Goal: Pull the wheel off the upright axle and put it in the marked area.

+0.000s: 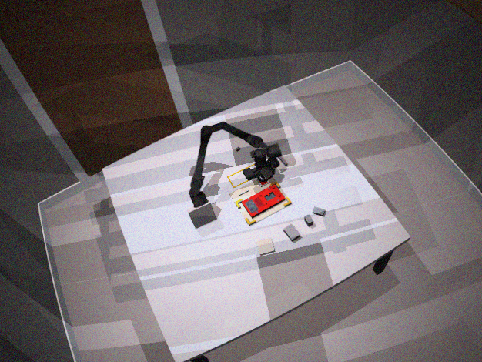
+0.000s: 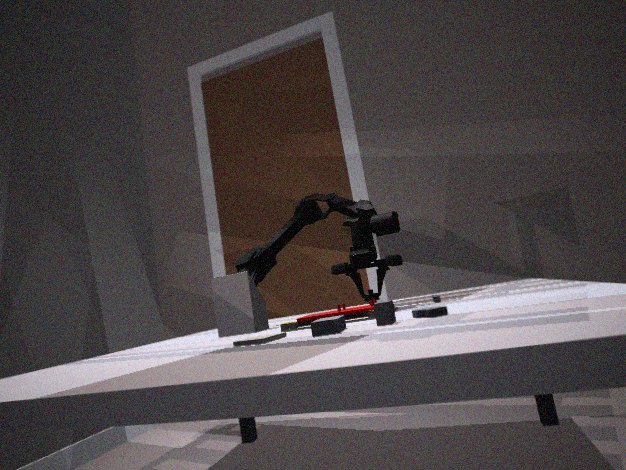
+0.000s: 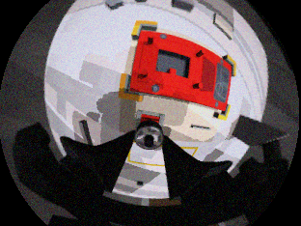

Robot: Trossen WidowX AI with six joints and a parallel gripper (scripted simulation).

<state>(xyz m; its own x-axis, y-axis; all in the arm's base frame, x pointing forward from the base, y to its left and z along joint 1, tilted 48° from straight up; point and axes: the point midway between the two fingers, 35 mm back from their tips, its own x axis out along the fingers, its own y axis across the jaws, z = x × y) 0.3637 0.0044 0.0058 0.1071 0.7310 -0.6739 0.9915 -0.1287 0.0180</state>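
The upright axle is 1 cm below my gripper tip. Also, from my gripper tip: white card 20 cm behind, 33 cm to the right, 4 cm below; then dark wheel right at my gripper tip; then grey bar 17 cm ahead, 6 cm to the left, 3 cm below.
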